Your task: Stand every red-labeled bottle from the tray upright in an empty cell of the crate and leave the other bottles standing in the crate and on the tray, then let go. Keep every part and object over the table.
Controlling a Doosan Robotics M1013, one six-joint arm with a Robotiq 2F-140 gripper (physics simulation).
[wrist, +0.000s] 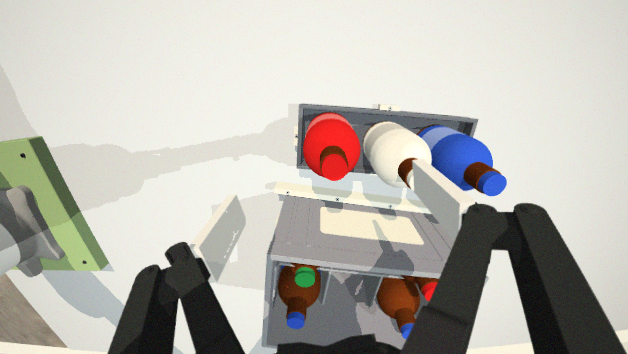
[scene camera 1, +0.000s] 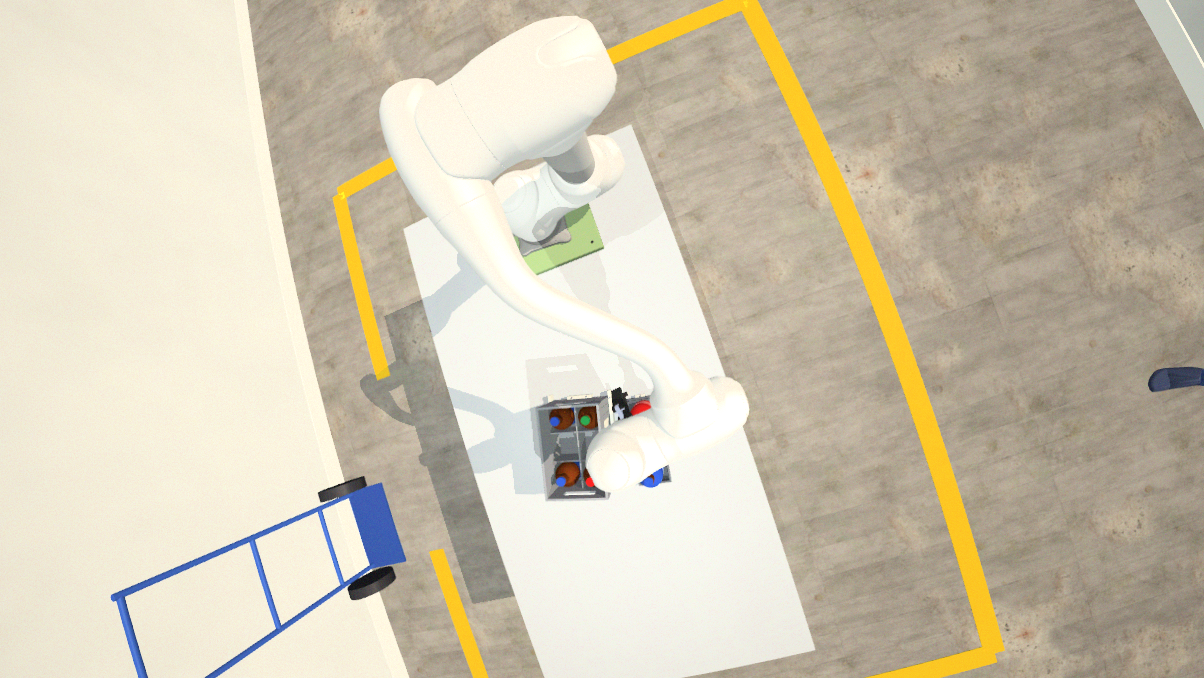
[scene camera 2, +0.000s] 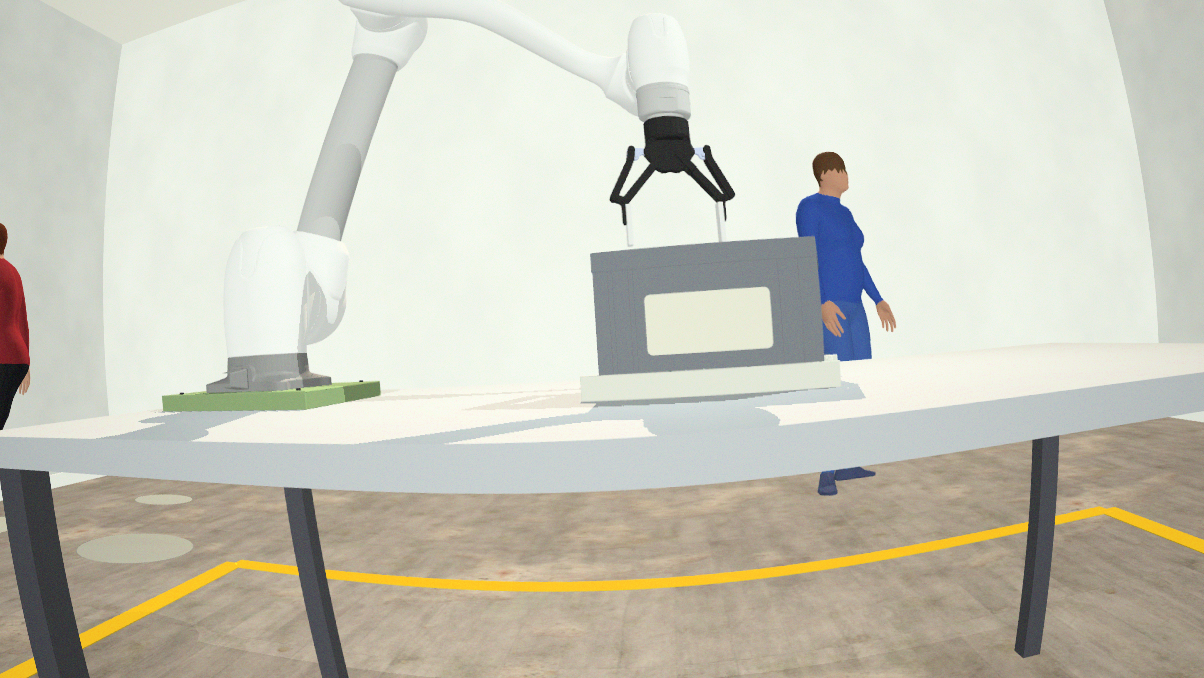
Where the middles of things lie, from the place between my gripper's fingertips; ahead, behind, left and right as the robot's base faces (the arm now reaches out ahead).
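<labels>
The white bottle [wrist: 390,148] is in the scene, and my gripper is 10 cm short of it, 1 cm to the left of it and 13 cm above it. Going by their middles, the white bottle is the nearest to my gripper of the things named here. There is a blue bottle [wrist: 467,162] too, and counted from my hand it is 18 cm ahead, 2 cm to the right and 13 cm below.
</labels>
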